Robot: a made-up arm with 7 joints.
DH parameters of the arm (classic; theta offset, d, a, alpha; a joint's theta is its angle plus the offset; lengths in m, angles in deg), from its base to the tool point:
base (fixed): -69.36 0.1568 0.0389 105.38
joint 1: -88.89 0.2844 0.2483 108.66
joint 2: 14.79 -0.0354 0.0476 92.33
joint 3: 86.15 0.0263 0.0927 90
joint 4: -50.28 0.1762 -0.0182 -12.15
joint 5: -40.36 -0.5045 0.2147 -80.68
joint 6: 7.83 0.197 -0.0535 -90
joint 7: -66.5 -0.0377 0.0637 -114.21
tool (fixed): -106.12 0.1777 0 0
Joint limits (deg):
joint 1: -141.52..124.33
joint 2: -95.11..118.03
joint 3: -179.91..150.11
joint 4: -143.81..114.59
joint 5: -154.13..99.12
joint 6: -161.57..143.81
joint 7: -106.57..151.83
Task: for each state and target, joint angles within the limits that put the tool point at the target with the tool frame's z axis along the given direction. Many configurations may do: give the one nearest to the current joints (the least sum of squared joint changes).
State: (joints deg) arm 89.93 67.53 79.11 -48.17 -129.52 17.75 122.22
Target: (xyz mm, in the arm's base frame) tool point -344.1 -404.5 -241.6 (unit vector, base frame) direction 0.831 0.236 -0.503
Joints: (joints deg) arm 37.13 96.22 103.62 -30.02 -107.46 52.01 130.45
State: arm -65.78 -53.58 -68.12 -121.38 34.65 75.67 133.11
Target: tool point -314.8 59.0 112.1 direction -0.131 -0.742 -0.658
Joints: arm -67.34 -60.30 -105.55 -130.65 38.53 66.73 146.83
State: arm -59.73 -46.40 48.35 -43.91 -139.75 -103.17 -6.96
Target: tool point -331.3 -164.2 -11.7 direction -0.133 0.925 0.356
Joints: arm -73.17 -94.49 16.47 -56.61 -154.13 -97.88 23.82
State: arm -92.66 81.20 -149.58 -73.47 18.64 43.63 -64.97
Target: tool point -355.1 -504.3 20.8 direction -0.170 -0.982 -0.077
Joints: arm -109.15 106.45 -138.67 -51.73 37.75 94.40 -62.64
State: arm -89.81 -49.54 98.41 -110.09 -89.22 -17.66 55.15
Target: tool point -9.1 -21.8 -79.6 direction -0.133 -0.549 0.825
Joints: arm -81.92 -40.99 68.30 -105.92 -81.73 -40.43 38.45
